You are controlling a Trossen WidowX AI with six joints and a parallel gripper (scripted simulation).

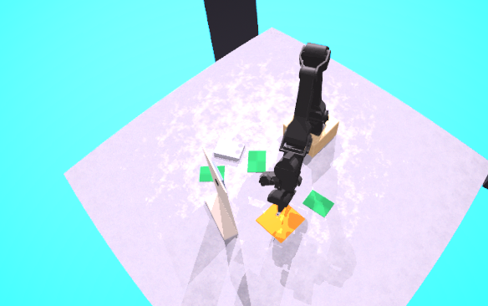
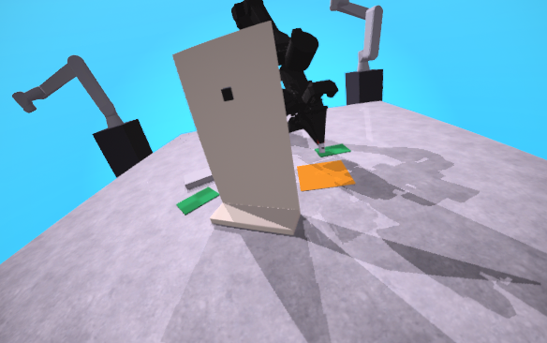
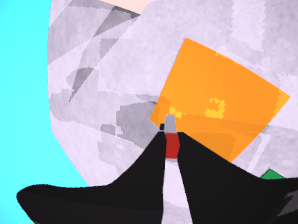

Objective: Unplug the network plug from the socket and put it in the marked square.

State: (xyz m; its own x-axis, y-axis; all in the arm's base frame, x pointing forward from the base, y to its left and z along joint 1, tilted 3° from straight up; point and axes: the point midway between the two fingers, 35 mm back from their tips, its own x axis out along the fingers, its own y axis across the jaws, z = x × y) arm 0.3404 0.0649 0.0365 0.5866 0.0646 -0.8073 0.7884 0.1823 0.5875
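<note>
Now: gripper tip 80 mm above the marked orange square. Round my gripper tip: upright panel 170 mm to the right, 80 mm ahead, 60 mm above; then flat grey block 320 mm to the right, 140 mm behind, 70 mm below; then network plug right at my gripper tip.
</note>
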